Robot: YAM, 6 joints.
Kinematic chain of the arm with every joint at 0, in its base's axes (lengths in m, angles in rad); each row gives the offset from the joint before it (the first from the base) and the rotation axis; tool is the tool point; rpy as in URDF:
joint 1: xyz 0 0 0.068 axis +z
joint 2: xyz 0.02 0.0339 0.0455 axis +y
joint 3: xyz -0.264 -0.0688 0 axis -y
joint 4: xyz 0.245 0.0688 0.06 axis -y
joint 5: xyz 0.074 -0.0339 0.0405 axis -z
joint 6: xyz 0.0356 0 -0.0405 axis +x
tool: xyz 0 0 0 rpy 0 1.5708 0
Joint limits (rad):
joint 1: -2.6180..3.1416
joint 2: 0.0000..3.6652
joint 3: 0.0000..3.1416
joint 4: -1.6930..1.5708
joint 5: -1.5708..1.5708
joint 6: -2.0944..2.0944
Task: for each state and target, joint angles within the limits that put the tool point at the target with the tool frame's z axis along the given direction. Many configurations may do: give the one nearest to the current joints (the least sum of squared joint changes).
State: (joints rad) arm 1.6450 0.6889 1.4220 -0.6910 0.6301 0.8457
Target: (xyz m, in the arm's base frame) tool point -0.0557 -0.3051 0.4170 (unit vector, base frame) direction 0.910 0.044 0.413
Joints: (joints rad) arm 1.2911 0.0210 1.8384 -0.8645 1.0397 0.8457
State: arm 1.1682 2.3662 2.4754 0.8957 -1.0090 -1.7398
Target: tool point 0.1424 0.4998 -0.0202 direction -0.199 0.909 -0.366
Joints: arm 1.2613 2.7356 1.6161 0.6929 -0.4853 -1.7398
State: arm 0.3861 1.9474 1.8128 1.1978 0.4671 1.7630
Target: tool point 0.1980 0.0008 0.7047 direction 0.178 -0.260 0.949
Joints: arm 0.0524 1.7366 2.5905 0.5456 0.2723 1.7630
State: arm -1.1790 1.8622 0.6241 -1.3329 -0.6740 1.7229
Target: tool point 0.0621 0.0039 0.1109 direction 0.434 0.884 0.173
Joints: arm -0.5339 2.7537 0.1460 -1.6897 -1.3806 1.7229
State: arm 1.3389 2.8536 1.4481 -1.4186 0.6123 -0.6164
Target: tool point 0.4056 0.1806 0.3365 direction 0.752 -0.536 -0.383
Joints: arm 0.4851 1.9824 1.9209 -0.6835 0.9703 -0.6164
